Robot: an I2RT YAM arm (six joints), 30 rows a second.
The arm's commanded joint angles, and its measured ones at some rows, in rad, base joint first. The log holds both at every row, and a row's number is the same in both.
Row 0, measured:
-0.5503 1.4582 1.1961 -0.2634 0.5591 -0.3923
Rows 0 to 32, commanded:
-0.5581 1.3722 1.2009 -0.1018 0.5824 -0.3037
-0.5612 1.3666 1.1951 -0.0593 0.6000 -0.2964
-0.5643 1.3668 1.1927 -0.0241 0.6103 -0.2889
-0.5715 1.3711 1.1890 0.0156 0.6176 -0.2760
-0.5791 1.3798 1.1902 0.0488 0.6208 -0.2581
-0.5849 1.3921 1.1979 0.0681 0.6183 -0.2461
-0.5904 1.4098 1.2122 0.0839 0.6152 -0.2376
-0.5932 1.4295 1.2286 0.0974 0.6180 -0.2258
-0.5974 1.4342 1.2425 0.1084 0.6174 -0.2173
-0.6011 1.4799 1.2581 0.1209 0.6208 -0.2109
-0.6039 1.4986 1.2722 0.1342 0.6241 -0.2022
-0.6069 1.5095 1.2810 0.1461 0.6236 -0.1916
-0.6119 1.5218 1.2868 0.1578 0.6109 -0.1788
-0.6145 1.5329 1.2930 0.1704 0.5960 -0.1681
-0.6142 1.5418 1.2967 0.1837 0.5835 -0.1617
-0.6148 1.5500 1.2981 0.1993 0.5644 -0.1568
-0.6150 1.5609 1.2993 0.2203 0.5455 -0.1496
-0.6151 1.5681 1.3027 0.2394 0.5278 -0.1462
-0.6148 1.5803 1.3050 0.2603 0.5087 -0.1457
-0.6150 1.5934 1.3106 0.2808 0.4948 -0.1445
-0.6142 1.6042 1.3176 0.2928 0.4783 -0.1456
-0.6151 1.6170 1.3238 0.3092 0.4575 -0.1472
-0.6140 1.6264 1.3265 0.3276 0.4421 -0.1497
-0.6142 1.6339 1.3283 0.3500 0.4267 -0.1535
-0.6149 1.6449 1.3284 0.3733 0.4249 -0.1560
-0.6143 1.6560 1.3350 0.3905 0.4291 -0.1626
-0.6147 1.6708 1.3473 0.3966 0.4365 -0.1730
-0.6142 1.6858 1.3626 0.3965 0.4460 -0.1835
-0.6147 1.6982 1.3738 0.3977 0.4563 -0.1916
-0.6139 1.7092 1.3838 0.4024 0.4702 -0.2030
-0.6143 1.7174 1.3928 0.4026 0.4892 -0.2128
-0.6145 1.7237 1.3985 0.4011 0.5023 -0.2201
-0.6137 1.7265 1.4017 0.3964 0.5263 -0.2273
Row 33, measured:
-0.6094 1.7237 1.3579 0.3386 0.4751 -0.1993
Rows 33 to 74, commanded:
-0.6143 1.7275 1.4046 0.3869 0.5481 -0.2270
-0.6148 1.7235 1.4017 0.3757 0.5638 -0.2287
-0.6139 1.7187 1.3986 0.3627 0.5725 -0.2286
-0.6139 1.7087 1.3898 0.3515 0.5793 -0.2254
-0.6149 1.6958 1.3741 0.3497 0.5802 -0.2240
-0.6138 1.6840 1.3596 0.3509 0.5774 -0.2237
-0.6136 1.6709 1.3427 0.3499 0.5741 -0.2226
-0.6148 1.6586 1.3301 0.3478 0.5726 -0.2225
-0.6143 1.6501 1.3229 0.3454 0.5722 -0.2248
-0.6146 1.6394 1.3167 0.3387 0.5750 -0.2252
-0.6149 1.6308 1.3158 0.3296 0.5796 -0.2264
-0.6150 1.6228 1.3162 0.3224 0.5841 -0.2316
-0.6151 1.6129 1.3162 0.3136 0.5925 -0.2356
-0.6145 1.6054 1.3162 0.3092 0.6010 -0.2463
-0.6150 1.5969 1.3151 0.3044 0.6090 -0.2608
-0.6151 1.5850 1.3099 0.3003 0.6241 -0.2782
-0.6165 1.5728 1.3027 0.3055 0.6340 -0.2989
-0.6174 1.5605 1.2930 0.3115 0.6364 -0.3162
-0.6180 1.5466 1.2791 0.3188 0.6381 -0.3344
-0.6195 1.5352 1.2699 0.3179 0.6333 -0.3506
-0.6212 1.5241 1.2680 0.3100 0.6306 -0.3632
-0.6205 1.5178 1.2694 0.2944 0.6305 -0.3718
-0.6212 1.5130 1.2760 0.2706 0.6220 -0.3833
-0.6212 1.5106 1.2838 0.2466 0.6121 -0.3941
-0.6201 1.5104 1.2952 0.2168 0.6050 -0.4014
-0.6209 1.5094 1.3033 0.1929 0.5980 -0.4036
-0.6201 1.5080 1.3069 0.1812 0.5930 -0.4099
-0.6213 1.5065 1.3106 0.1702 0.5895 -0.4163
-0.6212 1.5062 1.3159 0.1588 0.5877 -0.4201
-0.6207 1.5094 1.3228 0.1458 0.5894 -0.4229
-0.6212 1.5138 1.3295 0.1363 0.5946 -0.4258
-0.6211 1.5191 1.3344 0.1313 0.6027 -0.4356
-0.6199 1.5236 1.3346 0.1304 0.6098 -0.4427
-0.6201 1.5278 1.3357 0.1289 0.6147 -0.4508
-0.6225 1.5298 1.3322 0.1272 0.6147 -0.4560
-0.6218 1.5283 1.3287 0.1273 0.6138 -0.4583
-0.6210 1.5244 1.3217 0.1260 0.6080 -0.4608
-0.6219 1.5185 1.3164 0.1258 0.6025 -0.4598
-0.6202 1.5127 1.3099 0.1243 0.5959 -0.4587
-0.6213 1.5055 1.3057 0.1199 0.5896 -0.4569
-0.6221 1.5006 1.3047 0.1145 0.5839 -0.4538
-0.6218 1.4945 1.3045 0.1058 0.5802 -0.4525
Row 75, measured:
-0.6102 1.5402 1.2907 0.1192 0.5934 -0.4469
